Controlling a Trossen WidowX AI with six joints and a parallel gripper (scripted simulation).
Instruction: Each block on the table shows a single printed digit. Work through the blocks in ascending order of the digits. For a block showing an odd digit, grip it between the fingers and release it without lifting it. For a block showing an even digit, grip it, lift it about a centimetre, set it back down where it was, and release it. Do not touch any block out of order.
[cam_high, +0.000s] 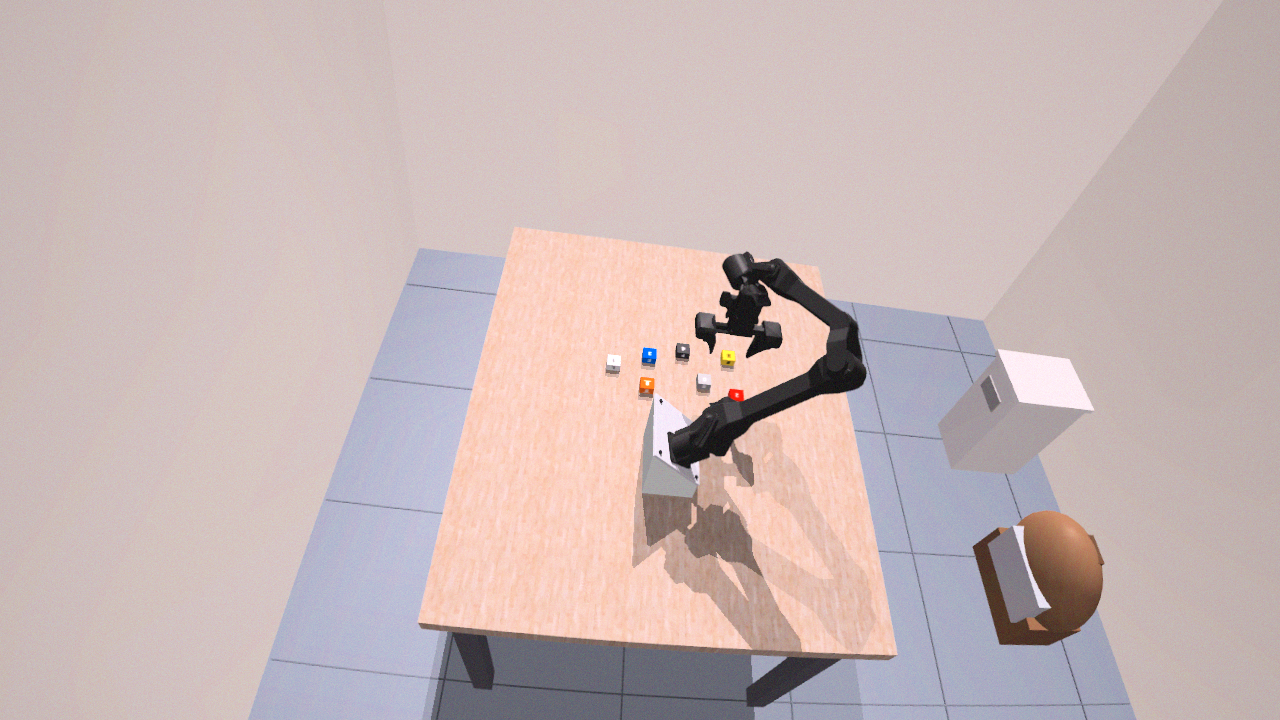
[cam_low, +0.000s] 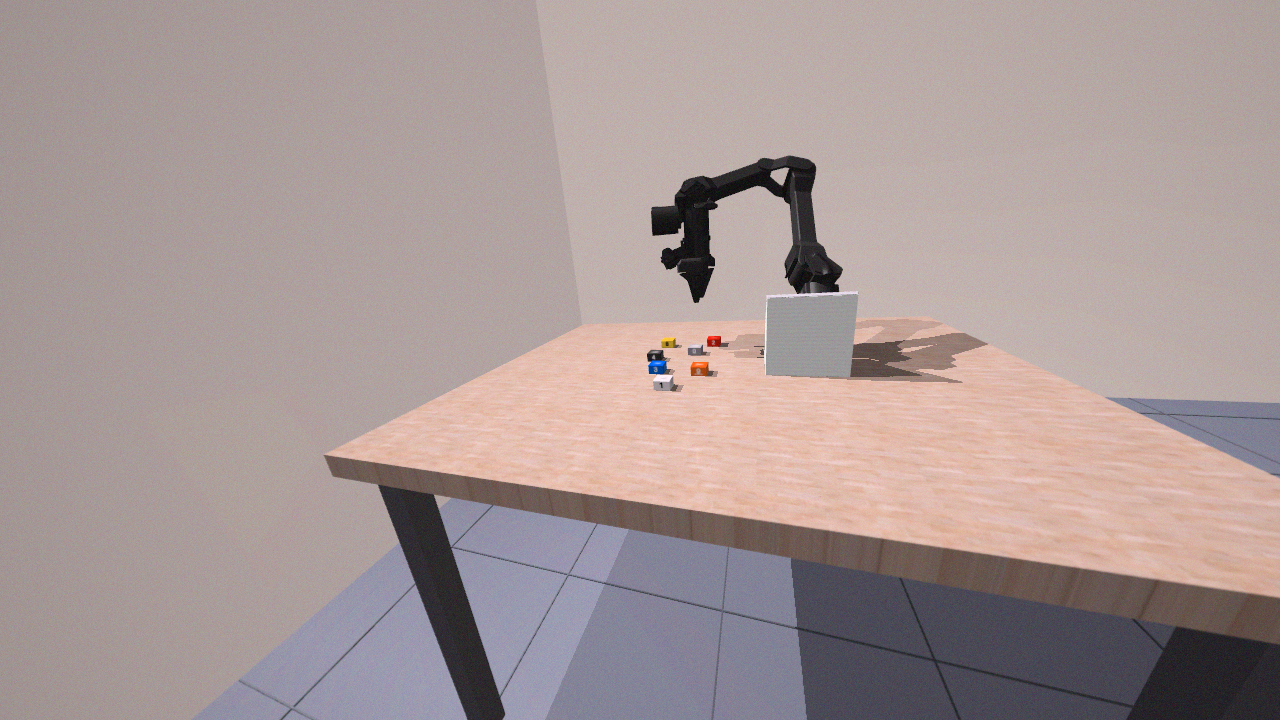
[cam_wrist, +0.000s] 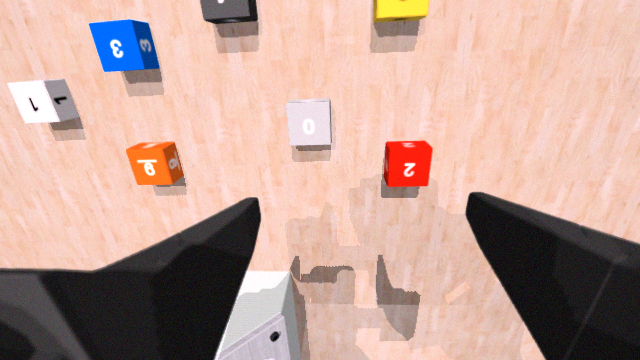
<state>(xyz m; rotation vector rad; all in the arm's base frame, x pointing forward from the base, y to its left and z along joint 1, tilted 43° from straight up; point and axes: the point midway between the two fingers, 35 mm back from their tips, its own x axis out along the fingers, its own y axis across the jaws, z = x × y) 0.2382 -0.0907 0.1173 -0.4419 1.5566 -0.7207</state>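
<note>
Right now my gripper tip is 12 cm above the grey block 0, 3 cm to the right of it and 1 cm short of it. Round my gripper tip: black block 4: 12 cm below, 11 cm ahead, 7 cm to the left; then yellow block: 12 cm below, 9 cm ahead, 5 cm to the right; then red block marked 2: 12 cm below, 4 cm to the right, 3 cm behind.
</note>
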